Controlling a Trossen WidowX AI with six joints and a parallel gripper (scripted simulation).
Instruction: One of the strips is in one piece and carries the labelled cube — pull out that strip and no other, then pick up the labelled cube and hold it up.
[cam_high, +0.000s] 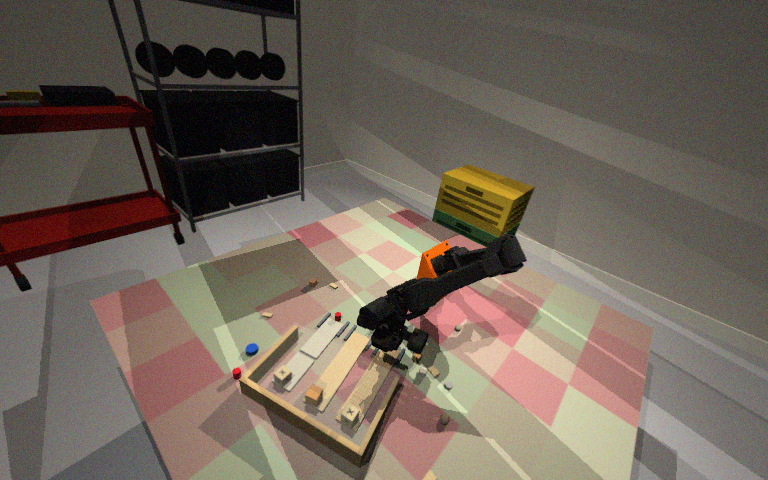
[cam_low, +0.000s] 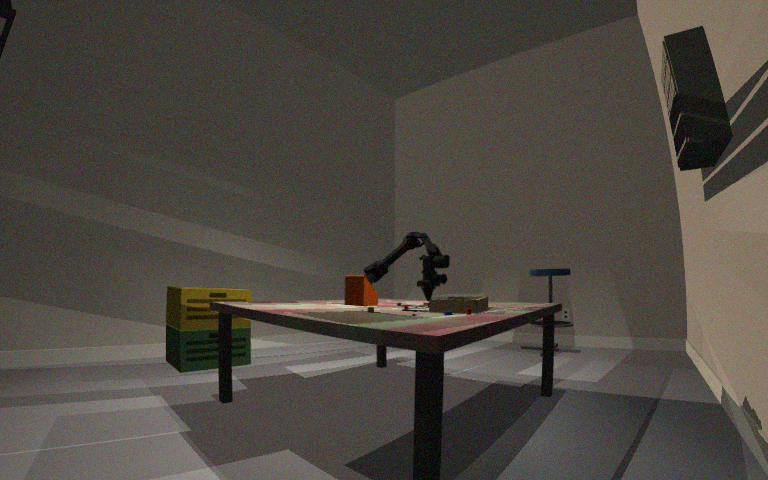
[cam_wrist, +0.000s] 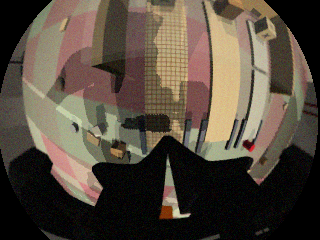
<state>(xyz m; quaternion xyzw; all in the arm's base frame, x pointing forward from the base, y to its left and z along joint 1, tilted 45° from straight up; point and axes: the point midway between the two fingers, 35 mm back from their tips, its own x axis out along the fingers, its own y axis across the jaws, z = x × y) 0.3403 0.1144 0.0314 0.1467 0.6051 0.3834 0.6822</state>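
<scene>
The grid strip is 90 mm ahead of my gripper tip, 30 mm to the left of it and 30 mm below it. The rest, counted from my gripper tip: blue disc 280 mm ahead, 240 mm to the right, 20 mm below.
</scene>
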